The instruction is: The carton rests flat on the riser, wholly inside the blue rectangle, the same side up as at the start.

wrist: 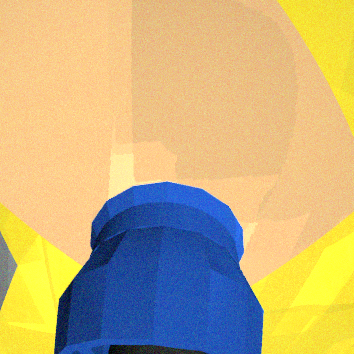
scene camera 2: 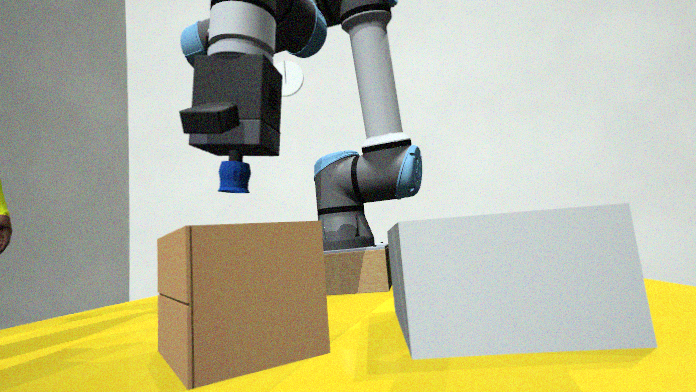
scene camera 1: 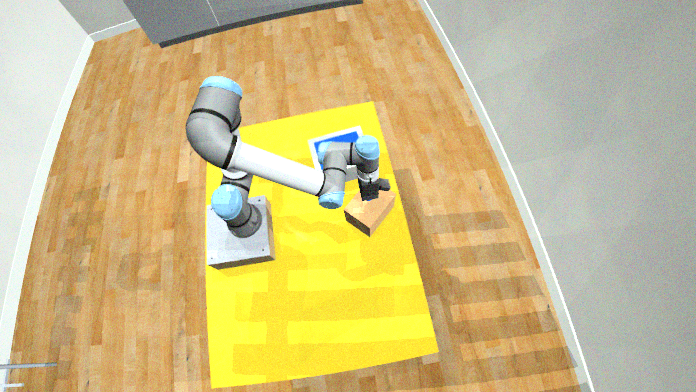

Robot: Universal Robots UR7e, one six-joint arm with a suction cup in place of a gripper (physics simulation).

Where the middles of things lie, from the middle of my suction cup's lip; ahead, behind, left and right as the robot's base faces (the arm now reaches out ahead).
The brown carton (scene camera 2: pixel 234 299) is 12 cm below my suction cup and 1 cm ahead of it. From my suction cup the other things lie so: grey riser (scene camera 2: pixel 570 279) (28 cm to the left, 13 cm below, 5 cm behind).
